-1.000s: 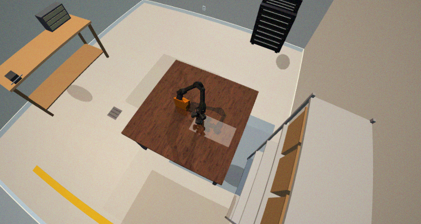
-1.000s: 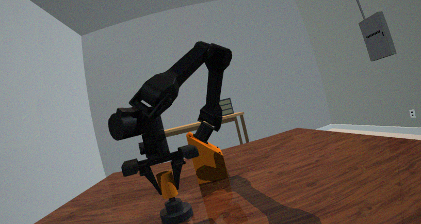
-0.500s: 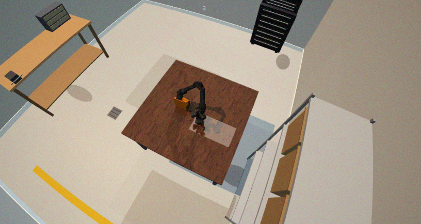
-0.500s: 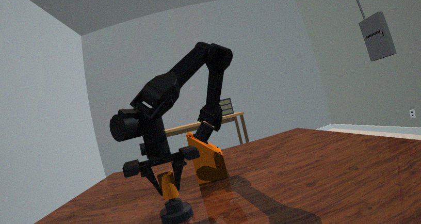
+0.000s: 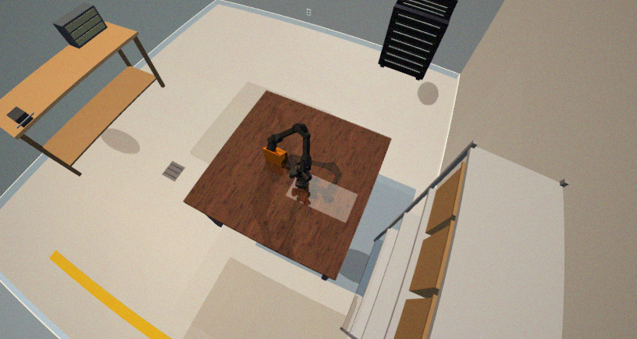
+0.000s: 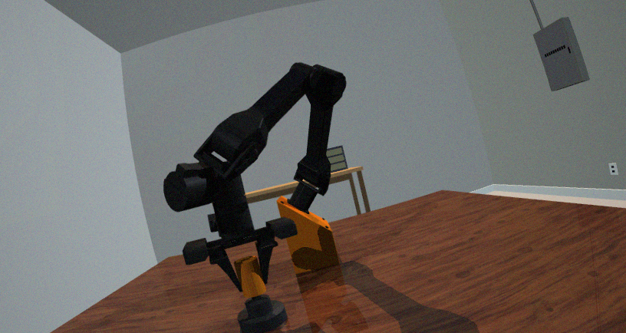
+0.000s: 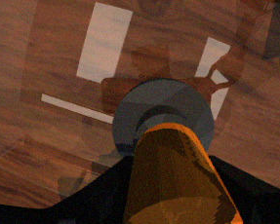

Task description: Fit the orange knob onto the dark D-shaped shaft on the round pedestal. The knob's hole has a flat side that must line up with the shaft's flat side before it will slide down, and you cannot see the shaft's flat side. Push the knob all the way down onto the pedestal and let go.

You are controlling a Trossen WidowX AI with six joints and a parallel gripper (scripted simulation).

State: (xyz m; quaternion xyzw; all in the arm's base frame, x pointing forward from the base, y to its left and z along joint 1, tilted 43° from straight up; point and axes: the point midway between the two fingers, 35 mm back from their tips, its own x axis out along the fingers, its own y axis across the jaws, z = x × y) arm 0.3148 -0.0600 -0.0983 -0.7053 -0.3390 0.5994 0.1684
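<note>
Right now the dark pedestal is 40 mm below my gripper tip. From my gripper tip the other things lie so: orange knob (20 mm above).
</note>
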